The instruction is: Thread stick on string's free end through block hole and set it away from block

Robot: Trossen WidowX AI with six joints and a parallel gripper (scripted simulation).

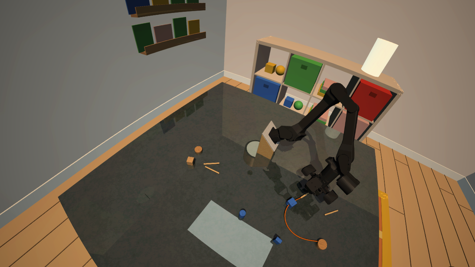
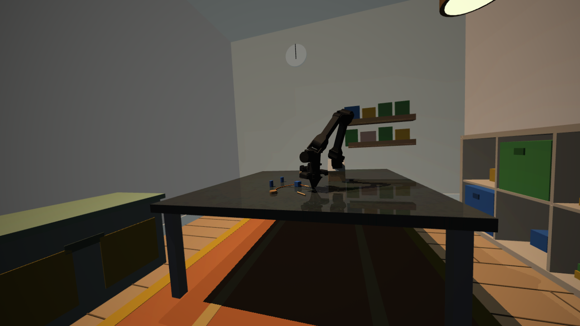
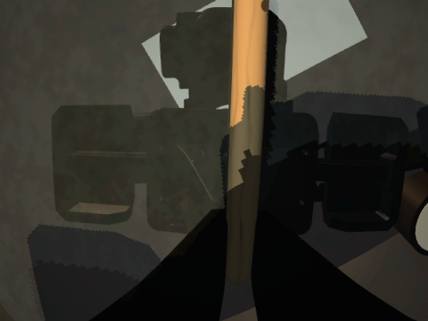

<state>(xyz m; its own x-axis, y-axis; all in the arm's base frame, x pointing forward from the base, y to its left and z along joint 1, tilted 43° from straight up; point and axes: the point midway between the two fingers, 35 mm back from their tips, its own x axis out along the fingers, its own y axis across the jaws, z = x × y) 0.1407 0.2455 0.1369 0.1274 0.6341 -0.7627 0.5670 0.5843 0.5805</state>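
The loose stick is 4 cm ahead of my gripper tip and 13 cm to the left of it. From my gripper tip the other things lie so: wooden disc (7 cm ahead, 58 cm to the right, 1 cm above); round wooden button (20 cm ahead, 10 cm to the left, 1 cm above); wooden cube (15 cm ahead, 57 cm to the right, 1 cm above).
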